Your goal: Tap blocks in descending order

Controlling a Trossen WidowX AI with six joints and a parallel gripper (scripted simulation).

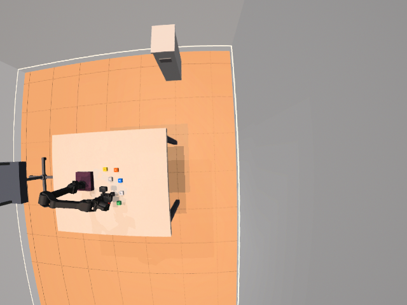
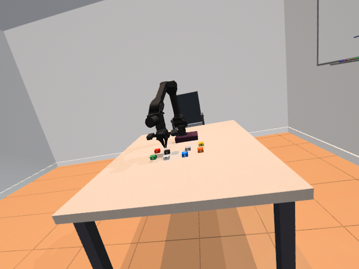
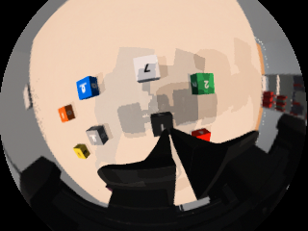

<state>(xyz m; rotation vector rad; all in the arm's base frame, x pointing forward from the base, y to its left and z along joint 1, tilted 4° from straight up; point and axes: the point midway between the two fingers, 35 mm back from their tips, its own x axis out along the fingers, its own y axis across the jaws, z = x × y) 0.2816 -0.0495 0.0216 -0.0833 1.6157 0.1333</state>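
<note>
My gripper tip is now 30 mm above the black block. The rest, counted from my gripper tip: white block 80 mm ahead, 30 mm to the left, 30 mm below; then green block 60 mm to the right, 60 mm ahead, 30 mm below; then red block 70 mm to the right, 40 mm behind, 30 mm below.
</note>
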